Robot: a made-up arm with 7 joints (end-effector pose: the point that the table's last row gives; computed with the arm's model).
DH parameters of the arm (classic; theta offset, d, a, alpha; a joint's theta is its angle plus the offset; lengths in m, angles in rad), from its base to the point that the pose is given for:
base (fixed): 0 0.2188 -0.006 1.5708
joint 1: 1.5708 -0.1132 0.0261 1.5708
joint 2: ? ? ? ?
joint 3: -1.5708 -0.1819 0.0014 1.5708
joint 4: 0 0.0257 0.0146 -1.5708
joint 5: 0 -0.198 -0.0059 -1.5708
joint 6: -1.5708 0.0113 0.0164 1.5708
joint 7: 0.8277 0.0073 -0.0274 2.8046
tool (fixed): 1.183 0.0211 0 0
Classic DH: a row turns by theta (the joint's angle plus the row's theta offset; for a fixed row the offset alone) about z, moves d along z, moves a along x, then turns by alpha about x.
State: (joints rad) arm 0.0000 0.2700 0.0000 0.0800 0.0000 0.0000 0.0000
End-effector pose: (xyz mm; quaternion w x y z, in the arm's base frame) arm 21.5 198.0 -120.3 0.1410 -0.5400 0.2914 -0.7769
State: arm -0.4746 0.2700 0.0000 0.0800 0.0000 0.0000 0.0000
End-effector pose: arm -136.5 198.0 -95.4 0.0686 -0.7075 0.3164 -0.6282
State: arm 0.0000 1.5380 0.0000 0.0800 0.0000 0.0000 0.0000
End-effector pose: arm 21.5 487.1 216.9 0.4335 -0.3515 0.6950 -0.4533
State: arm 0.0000 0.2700 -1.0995 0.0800 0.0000 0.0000 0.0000
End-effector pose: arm -34.4 185.8 -123.7 0.3116 0.4220 -0.5400 0.6582
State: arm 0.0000 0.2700 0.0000 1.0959 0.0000 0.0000 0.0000
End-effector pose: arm 167.9 165.3 -2.3 0.1590 -0.0698 0.2586 -0.9503
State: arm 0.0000 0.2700 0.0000 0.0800 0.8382 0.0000 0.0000
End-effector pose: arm 29.4 207.0 -117.1 0.4465 -0.5277 0.0145 -0.7224
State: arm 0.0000 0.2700 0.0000 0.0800 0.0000 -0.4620 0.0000
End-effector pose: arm 18.5 196.6 -115.4 0.1541 -0.3364 0.2855 -0.8840
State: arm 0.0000 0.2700 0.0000 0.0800 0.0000 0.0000 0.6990
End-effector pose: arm 20.0 190.2 -102.6 0.0744 0.5535 -0.0239 0.8292
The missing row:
joint 2: -1.5708 -0.0107 0.0236 -1.5708
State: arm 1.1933 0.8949 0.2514 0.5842 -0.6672 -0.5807 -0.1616
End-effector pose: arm 194.2 385.0 259.8 0.4633 0.4112 0.5386 -0.5711
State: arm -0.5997 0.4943 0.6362 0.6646 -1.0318 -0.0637 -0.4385
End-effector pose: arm -36.9 339.7 -39.9 0.0683 -0.3239 0.7819 -0.5282
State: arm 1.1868 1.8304 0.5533 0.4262 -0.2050 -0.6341 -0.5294
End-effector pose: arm -125.2 439.9 367.7 0.8037 0.4398 0.3966 -0.0572
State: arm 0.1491 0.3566 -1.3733 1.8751 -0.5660 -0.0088 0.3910
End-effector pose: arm -4.6 8.0 80.6 0.6275 -0.3772 -0.2470 0.6348
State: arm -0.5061 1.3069 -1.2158 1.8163 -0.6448 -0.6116 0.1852
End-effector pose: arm -70.0 199.6 70.9 0.8014 -0.0990 -0.1555 0.5690
